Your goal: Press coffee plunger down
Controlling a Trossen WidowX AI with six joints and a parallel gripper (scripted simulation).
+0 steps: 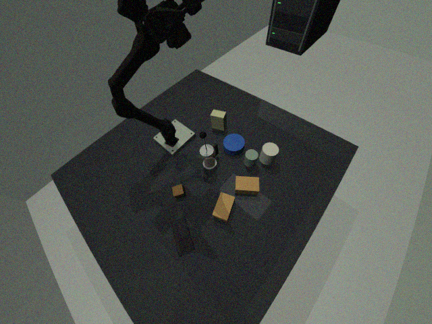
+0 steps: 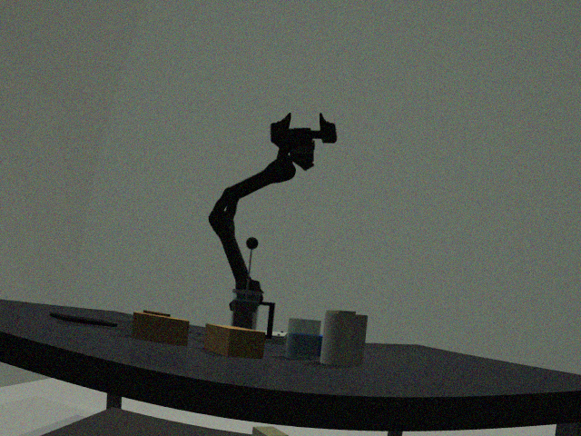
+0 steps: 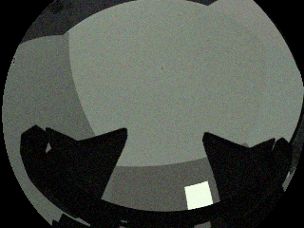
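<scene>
Now: gripper tip 2 cm short of the coffee press, 9 cm to the left of it and 50 cm above it. Also, from my gripper tip: blue cylinder (9 cm ahead, 6 cm to the left, 60 cm below); white cylinder (28 cm ahead, 7 cm to the left, 57 cm below); green cylinder (21 cm ahead, 58 cm below).
</scene>
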